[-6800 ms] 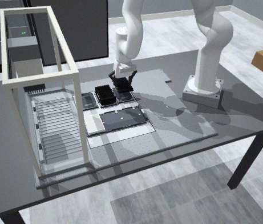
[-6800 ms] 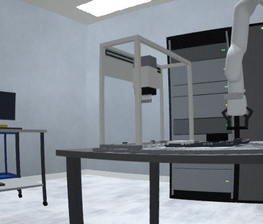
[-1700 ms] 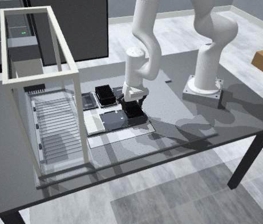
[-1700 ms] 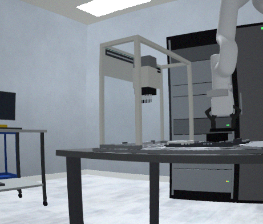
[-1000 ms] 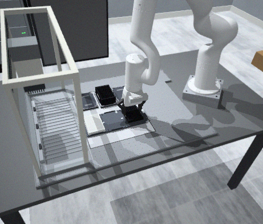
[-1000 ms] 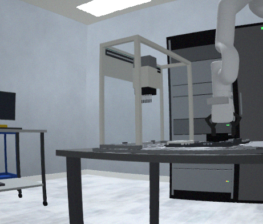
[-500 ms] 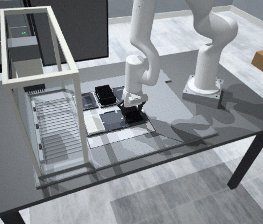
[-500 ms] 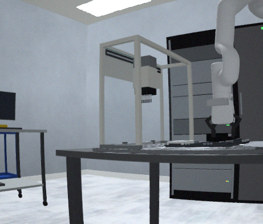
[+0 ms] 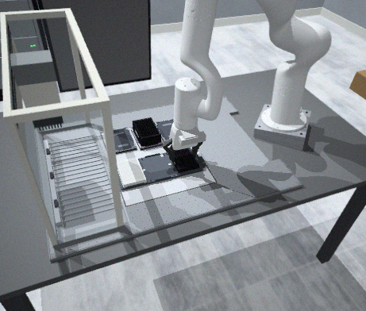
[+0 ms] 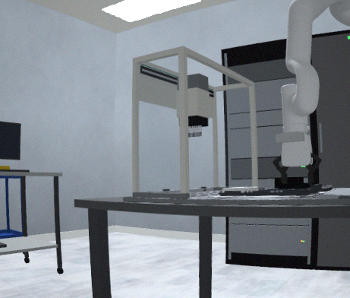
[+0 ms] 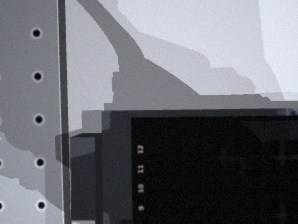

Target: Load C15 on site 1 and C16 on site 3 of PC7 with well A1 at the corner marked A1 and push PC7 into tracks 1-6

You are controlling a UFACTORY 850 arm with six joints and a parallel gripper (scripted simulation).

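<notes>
My hand is 100 mm short of the plate carrier PC7, 10 mm to the right of it and 20 mm above it. From my hand the other things lie so: plate C15: 10 mm below; then nest S1: 200 mm to the right, 30 mm below; then nest S3: 220 mm ahead, 180 mm to the right, 30 mm below.
</notes>
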